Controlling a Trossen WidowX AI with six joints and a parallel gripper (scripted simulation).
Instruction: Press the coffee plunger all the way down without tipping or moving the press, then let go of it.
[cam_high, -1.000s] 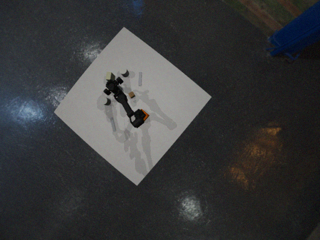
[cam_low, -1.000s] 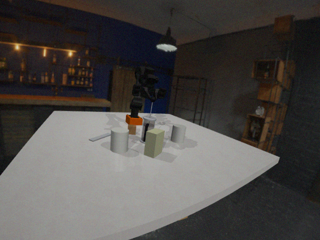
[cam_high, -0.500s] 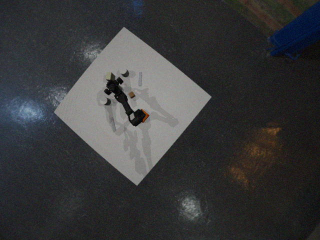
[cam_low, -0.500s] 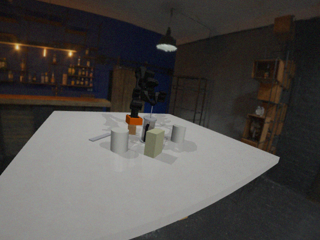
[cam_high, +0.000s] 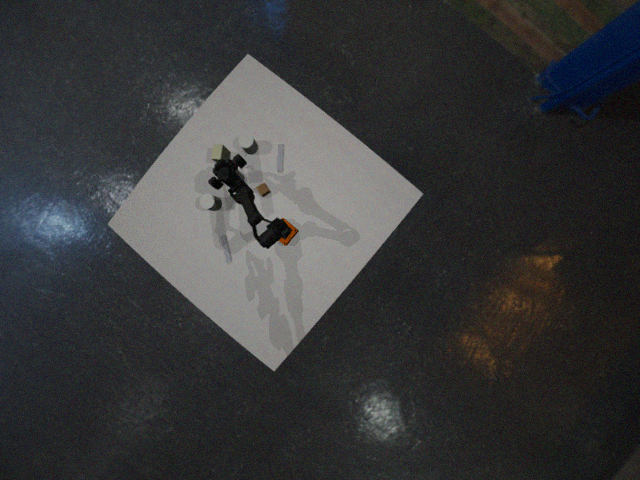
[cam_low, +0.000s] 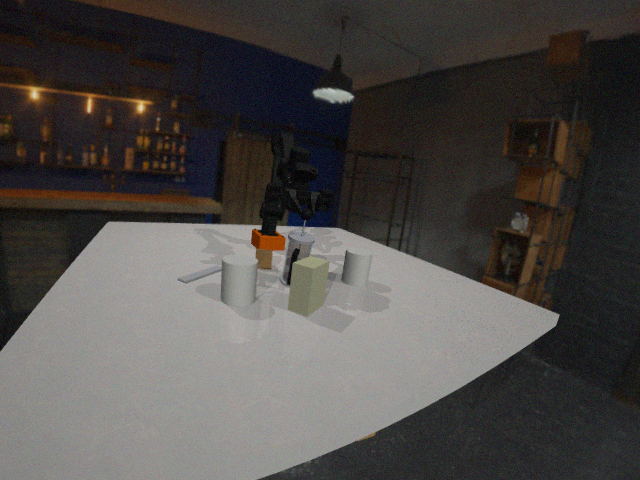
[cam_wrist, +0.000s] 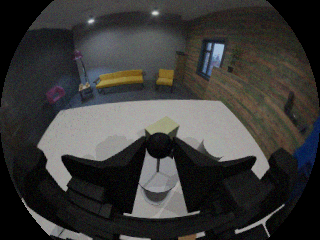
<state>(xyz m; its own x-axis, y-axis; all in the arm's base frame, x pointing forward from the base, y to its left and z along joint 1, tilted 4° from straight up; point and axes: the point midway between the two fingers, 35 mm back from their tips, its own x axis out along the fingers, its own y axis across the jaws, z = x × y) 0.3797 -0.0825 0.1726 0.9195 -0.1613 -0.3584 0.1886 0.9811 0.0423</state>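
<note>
Now: gripper tip 1 cm past the coffee press, 1 cm to the left of it and 10 cm above it. From my gripper tip the other things lie so: tan cube: 19 cm behind, 2 cm to the right, 18 cm below.
</note>
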